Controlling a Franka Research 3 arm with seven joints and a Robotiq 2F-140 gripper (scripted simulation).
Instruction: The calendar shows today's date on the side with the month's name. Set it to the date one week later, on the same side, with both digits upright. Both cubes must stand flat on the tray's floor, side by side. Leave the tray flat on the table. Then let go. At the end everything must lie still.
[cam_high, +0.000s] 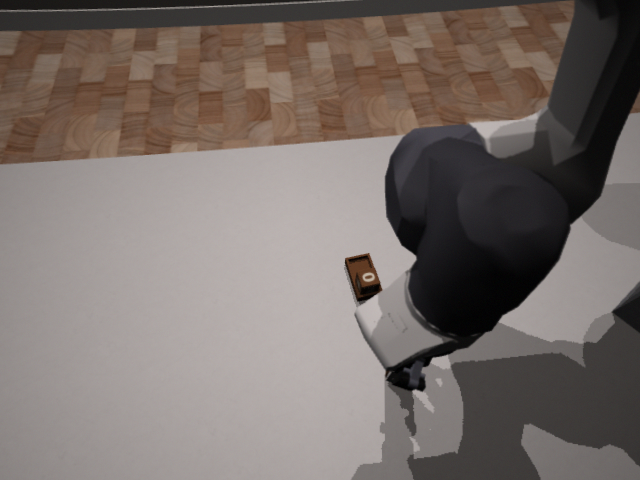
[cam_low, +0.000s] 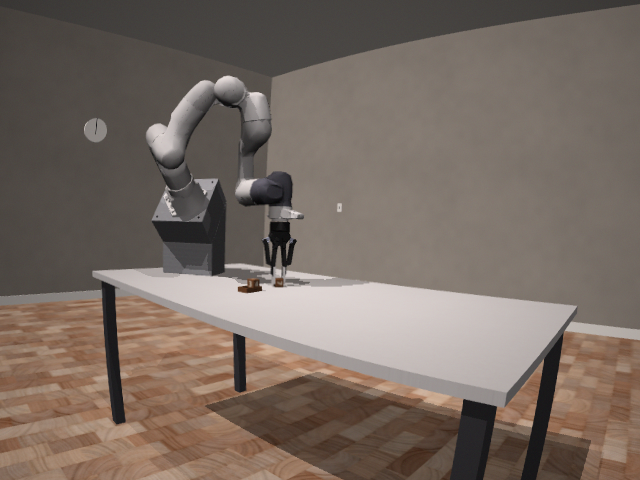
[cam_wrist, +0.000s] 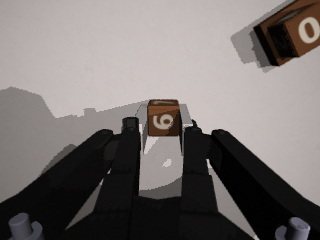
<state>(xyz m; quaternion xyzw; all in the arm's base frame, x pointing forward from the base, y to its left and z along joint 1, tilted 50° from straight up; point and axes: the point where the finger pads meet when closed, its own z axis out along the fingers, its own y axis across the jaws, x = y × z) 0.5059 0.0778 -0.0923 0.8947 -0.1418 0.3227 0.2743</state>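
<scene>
Now: the cube 30 mm below my hand.
</scene>
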